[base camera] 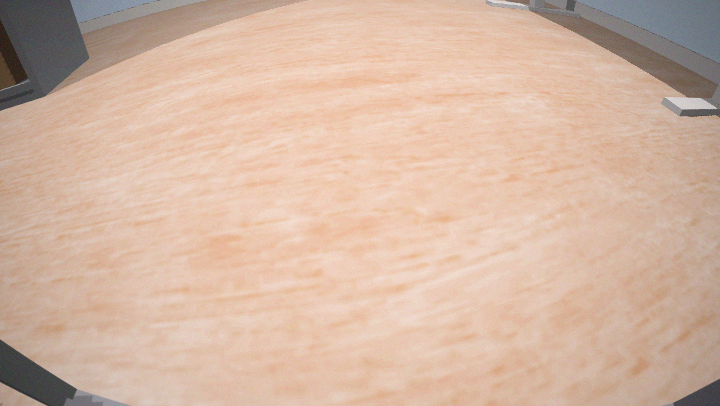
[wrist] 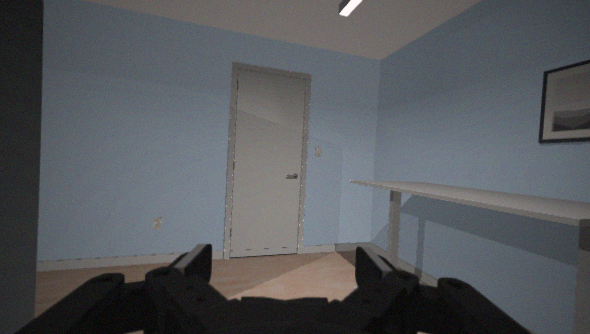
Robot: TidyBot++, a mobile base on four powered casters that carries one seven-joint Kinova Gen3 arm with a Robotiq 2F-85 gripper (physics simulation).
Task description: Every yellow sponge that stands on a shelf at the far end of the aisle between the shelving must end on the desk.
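Places are measured from the arm's base along level axes (x back, y right, z up), in metres.
Where they show: gripper, fingertip midpoint: (wrist: 284, 261).
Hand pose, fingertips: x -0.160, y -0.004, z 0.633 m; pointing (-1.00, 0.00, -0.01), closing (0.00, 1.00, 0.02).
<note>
After its pixels a point has its place.
My gripper (wrist: 284, 261) @[x -0.160, y -0.004, z 0.633 m] is open in the wrist view, its two black fingers wide apart with no object between them. The desk (wrist: 480, 197) @[x -1.316, y 1.012, z 0.554 m] stands at the right of the wrist view, seen from about the height of its top, along the blue wall. In the base camera view parts of the desk's feet (base camera: 689, 105) show at the right edge and at the top right. No yellow sponge shows in either view.
A dark grey shelving unit (base camera: 55, 45) @[x -1.279, y -1.329, z -0.249 m] (wrist: 20, 150) @[x -1.370, y -1.355, z 0.677 m] stands at the left, close by in the wrist view; a brown thing shows inside it in the base camera view. A closed door (wrist: 267, 165) @[x -2.887, y -0.219, z 0.631 m] is in the far wall. A framed picture (wrist: 570, 107) @[x -1.461, y 1.610, z 1.082 m] hangs above the desk.
</note>
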